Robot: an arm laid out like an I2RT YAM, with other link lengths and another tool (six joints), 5 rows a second.
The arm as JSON. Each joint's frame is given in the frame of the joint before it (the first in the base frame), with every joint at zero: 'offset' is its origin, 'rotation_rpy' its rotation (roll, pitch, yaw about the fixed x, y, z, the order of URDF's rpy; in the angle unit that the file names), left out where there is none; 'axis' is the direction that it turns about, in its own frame. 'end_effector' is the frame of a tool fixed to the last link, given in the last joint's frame.
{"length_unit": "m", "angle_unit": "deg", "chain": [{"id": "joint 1", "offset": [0.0, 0.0, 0.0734], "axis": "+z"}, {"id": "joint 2", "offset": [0.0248, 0.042, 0.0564], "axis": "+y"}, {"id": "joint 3", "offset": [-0.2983, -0.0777, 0.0], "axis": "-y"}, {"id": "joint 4", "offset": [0.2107, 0.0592, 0.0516], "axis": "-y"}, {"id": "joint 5", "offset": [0.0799, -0.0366, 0.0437], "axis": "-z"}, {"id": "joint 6", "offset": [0.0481, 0.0, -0.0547], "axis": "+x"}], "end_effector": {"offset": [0.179, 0.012, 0.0], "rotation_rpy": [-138.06, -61.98, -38.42]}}
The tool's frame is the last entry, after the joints.
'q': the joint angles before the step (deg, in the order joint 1, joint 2, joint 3, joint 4, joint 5, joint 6). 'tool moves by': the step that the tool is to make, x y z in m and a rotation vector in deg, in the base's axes. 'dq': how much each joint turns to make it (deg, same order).
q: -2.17 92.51 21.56 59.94 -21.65 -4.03
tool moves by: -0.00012 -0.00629 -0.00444 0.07 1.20 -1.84
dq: 0.06 -0.60 -0.08 -1.57 1.86 0.43
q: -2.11 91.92 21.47 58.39 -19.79 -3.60
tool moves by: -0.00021 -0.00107 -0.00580 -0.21 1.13 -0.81
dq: 0.51 -0.02 0.00 -1.13 1.34 0.05
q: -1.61 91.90 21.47 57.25 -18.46 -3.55
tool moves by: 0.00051 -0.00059 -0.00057 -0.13 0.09 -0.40
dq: 0.24 -0.01 0.01 -0.10 0.66 0.02
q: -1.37 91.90 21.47 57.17 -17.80 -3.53
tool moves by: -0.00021 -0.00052 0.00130 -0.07 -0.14 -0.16
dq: 0.03 -0.31 0.00 -0.18 0.20 -0.02
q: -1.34 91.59 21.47 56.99 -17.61 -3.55
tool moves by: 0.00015 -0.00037 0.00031 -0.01 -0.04 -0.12
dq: 0.02 -0.04 0.01 0.00 0.14 0.02
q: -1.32 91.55 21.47 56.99 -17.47 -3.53
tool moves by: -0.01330 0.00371 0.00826 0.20 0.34 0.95
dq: -0.05 -4.89 -0.35 -4.90 -1.02 -0.04
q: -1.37 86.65 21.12 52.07 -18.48 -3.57
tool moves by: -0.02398 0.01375 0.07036 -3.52 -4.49 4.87
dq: -0.44 -15.78 8.90 -21.76 -4.48 -4.73
